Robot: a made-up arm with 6 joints.
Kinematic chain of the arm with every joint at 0, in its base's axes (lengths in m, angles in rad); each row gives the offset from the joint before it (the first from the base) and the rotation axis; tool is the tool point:
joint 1: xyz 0 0 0.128 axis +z
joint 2: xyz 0 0 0 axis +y
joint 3: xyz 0 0 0.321 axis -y
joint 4: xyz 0 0 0 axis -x
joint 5: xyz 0.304 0 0 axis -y
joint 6: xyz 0 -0.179 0 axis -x
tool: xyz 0 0 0
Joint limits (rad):
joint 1: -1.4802..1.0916
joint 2: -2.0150..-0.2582
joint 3: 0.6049..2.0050
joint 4: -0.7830..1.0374
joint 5: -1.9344..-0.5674
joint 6: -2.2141..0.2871
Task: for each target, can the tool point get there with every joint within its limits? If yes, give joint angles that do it. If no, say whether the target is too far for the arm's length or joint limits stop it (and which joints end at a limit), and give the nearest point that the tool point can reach.
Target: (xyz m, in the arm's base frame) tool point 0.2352 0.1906 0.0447
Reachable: no: joint limits stop it (at a limit: joint 1, joint 3, joint 4) | nearest point -0.1389 0.5234 -0.1359 | short by 0.532 m
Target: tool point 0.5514 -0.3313 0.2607
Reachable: no: joint limits stop it (at a limit: joint 2, joint 3, joint 4) | nearest point 0.2115 -0.1271 0.5873 | short by 0.514 m
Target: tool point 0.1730 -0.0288 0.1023
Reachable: no: joint limits stop it (at a limit: joint 2, joint 3, joint 4) | nearest point 0.2434 -0.0405 0.5873 | short by 0.490 m
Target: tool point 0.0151 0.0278 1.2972
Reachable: no: too far | nearest point -0.0961 0.0514 0.7785 | short by 0.531 m
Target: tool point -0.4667 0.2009 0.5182
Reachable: yes | joints -0.7658 -0.7101 1.8952 0.0556 -1.2305 -0.8123
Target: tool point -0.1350 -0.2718 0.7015
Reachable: yes | joints 0.5345 -0.5454 1.5355 -0.3962 -1.0512 -0.1362
